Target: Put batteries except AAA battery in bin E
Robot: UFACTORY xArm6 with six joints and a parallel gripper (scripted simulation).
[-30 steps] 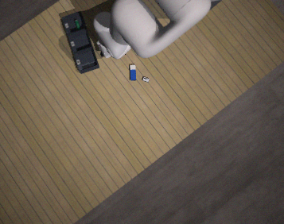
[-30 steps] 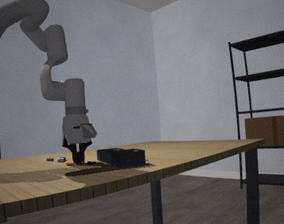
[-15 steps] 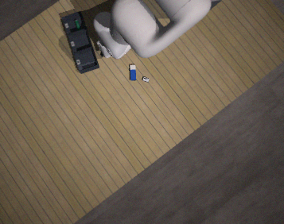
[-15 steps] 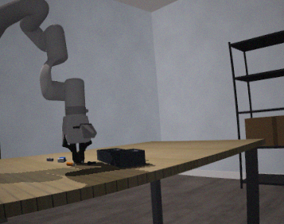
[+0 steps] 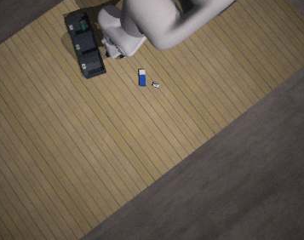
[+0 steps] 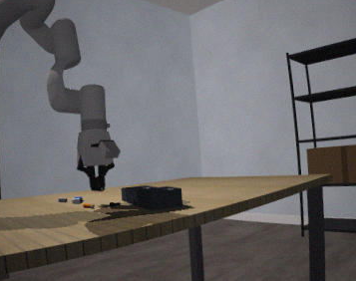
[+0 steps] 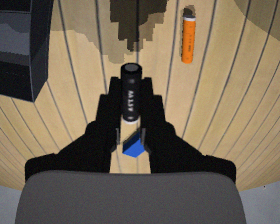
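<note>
The green battery is 200 mm to the right of my hand, 50 mm below it and 40 mm ahead of it. Round my hand: orange battery (60 mm below, 50 mm behind, 20 mm to the right); then dark bin (130 mm to the right, 80 mm ahead, 40 mm below); then black cylindrical battery (20 mm below).
</note>
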